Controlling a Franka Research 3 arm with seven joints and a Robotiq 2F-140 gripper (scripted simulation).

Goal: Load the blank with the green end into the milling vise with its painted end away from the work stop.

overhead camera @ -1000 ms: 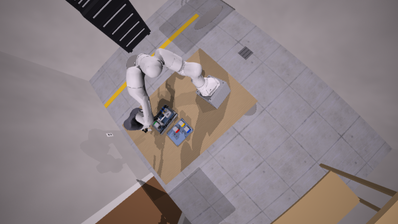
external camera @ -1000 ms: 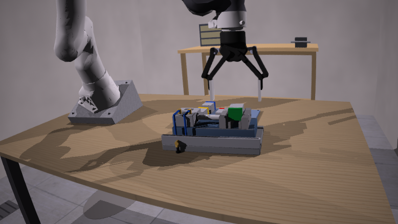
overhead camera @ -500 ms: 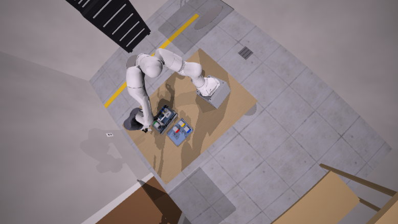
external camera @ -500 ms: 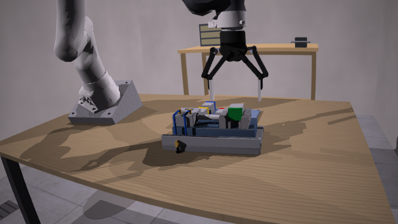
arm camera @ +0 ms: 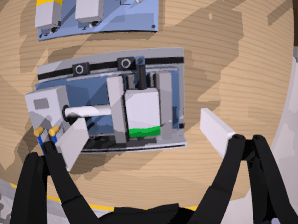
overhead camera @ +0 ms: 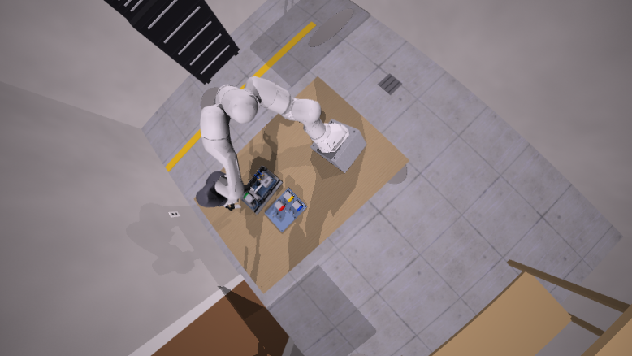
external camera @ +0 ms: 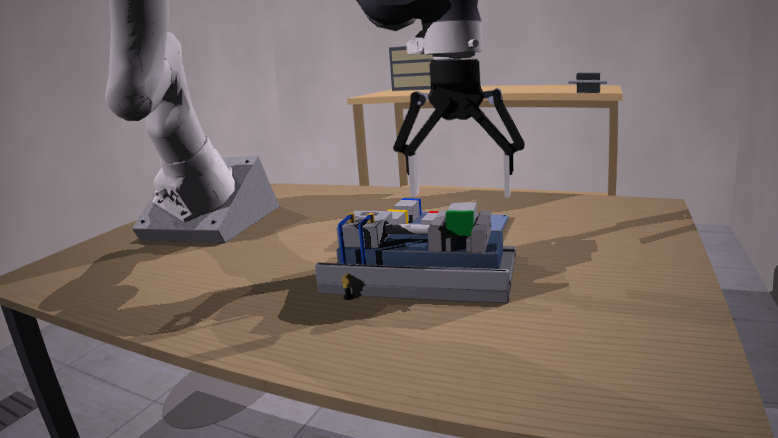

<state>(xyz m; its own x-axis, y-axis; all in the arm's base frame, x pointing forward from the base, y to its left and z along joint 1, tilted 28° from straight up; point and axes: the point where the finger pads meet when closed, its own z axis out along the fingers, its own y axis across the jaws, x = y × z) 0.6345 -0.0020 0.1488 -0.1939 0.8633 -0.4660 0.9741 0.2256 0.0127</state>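
The green-ended blank is 50 mm below my hand. Also, from my hand: work stop rod (60 mm below, 50 mm to the left, 10 mm behind); then fixed jaw (70 mm below, 30 mm ahead, 10 mm to the left); then milling vise (110 mm below, 70 mm behind, 10 mm to the right).
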